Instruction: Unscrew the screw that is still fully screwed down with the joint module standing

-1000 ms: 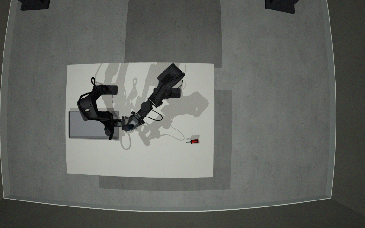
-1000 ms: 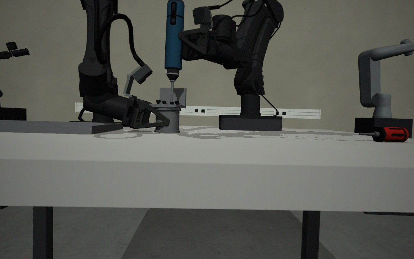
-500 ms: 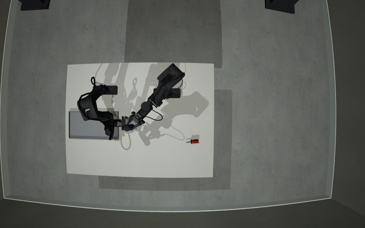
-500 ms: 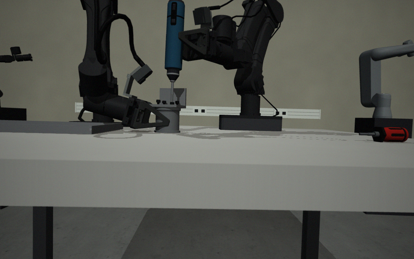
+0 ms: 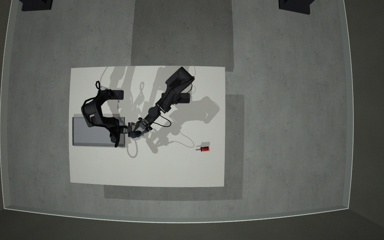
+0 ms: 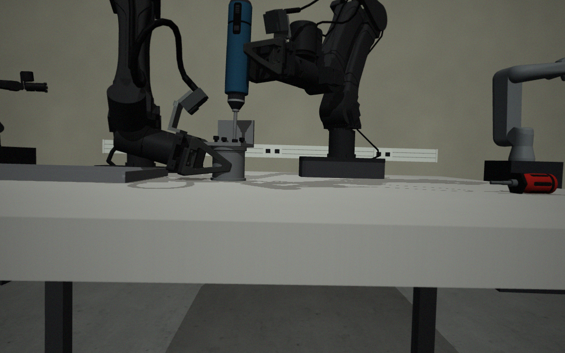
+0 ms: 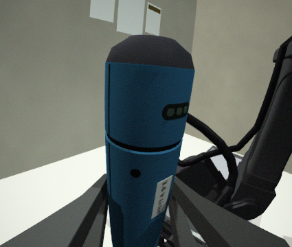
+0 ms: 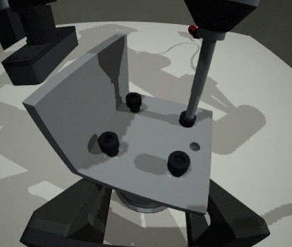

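Right now my right hand is right at the joint module. The rest, counted from my right hand: flat grey plate 340 mm to the right, 40 mm ahead, 20 mm below; grey l-shaped bracket 50 mm above; screwdriver bit 70 mm above, 20 mm ahead, 10 mm to the left.
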